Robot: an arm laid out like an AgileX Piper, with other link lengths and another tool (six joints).
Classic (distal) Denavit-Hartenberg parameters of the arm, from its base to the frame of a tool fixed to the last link. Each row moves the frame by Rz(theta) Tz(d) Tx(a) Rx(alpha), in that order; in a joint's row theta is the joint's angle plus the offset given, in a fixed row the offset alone. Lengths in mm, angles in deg.
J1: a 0, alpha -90, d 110.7, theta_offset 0
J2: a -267.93, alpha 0, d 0, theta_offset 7.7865
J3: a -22.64, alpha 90, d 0, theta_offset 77.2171
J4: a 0, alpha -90, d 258.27, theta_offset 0
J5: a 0, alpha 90, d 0, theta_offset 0
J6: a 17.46, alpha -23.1, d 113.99, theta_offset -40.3
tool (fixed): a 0, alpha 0, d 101.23, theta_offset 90
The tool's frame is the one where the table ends.
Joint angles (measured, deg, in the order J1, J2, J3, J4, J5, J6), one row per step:
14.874 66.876 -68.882 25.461 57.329 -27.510
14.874 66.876 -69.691 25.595 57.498 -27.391
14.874 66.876 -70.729 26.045 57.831 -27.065
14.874 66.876 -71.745 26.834 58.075 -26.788
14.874 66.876 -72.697 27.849 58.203 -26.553
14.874 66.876 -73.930 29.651 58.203 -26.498
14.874 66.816 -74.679 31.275 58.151 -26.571
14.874 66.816 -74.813 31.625 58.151 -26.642
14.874 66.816 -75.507 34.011 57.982 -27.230
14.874 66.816 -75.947 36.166 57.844 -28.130
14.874 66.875 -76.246 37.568 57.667 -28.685
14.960 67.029 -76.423 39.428 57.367 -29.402
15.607 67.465 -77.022 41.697 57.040 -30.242
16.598 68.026 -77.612 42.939 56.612 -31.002
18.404 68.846 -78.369 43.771 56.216 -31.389
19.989 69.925 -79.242 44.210 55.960 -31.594
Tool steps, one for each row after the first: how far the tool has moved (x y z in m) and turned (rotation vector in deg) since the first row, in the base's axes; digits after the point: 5 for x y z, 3 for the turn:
0.00081 0.00083 0.00491 0.349 -0.542 0.008
0.00105 0.00277 0.01150 1.120 -0.977 -0.006
0.00107 0.00566 0.01861 2.206 -1.405 0.041
0.00100 0.00912 0.02592 3.503 -1.832 0.121
0.00073 0.01477 0.03649 5.560 -2.532 0.433
-0.00017 0.01947 0.04428 7.284 -2.980 0.786
-0.00040 0.02044 0.04570 7.613 -3.059 0.902
-0.00173 0.02679 0.05442 9.792 -3.594 1.680
-0.00318 0.03206 0.06117 11.514 -4.113 2.606
-0.00368 0.03548 0.06561 12.666 -4.469 3.135
-0.00436 0.04030 0.07001 14.163 -4.693 3.835
-0.00606 0.04862 0.07661 16.053 -4.979 5.218
-0.00710 0.05600 0.08061 17.030 -5.363 6.620
-0.01002 0.06636 0.08353 17.823 -5.361 8.535
-0.01138 0.07540 0.08473 18.245 -5.122 10.116

